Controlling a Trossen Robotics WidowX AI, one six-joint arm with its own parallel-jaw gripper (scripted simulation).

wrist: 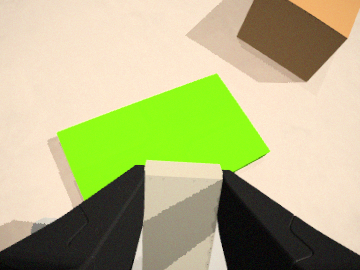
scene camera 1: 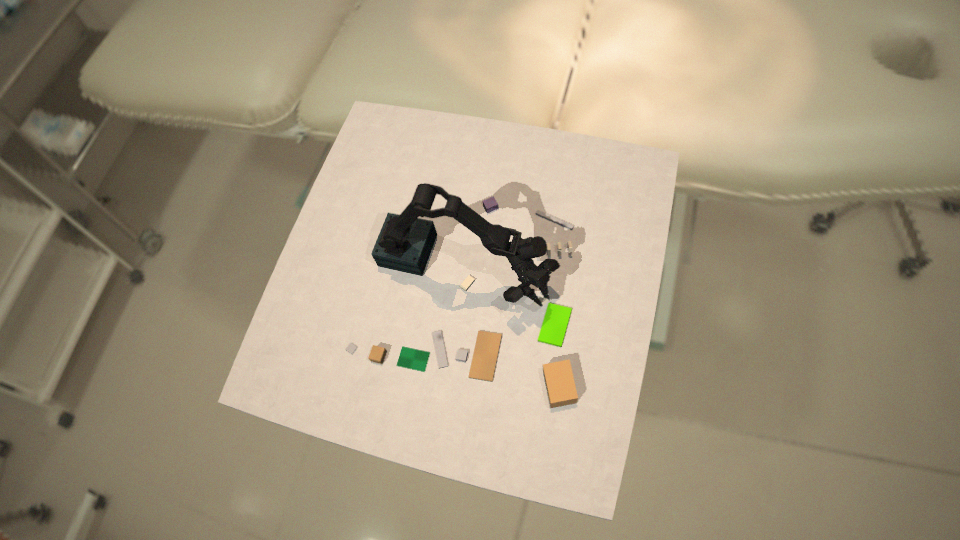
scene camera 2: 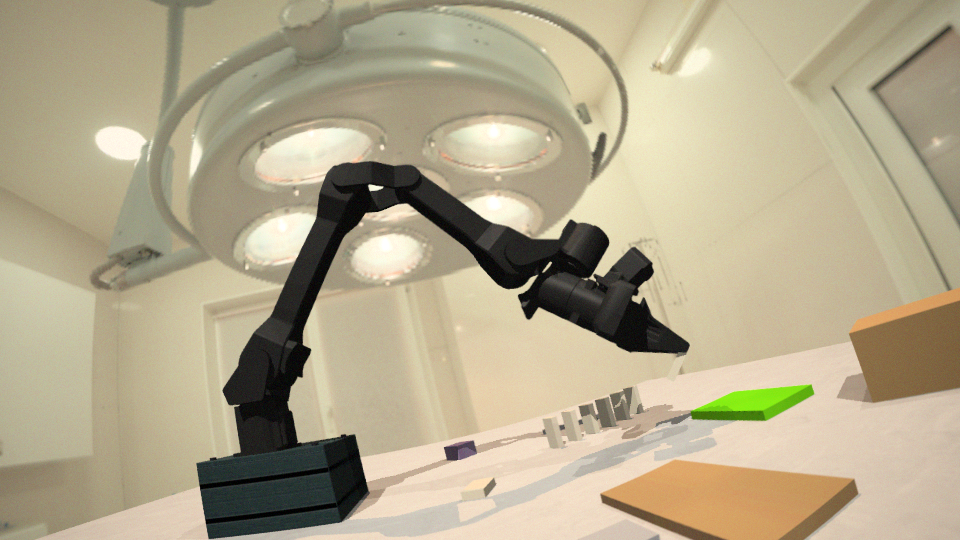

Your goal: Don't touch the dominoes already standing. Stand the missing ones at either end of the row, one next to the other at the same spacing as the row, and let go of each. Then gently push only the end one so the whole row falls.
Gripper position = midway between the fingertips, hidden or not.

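Note:
I see a bright green slab (scene camera 2: 761,405), and the same bright green slab (wrist: 200,122) (scene camera 1: 554,326) shows at these further points. There is an orange slab (scene camera 1: 487,346) too, though in the wrist view the orange slab is out of frame. A tan box (scene camera 1: 561,389) is here as well. My gripper (scene camera 2: 688,349) is holding a domino, and I find that gripper (wrist: 181,179) (scene camera 1: 544,303) at these points also.

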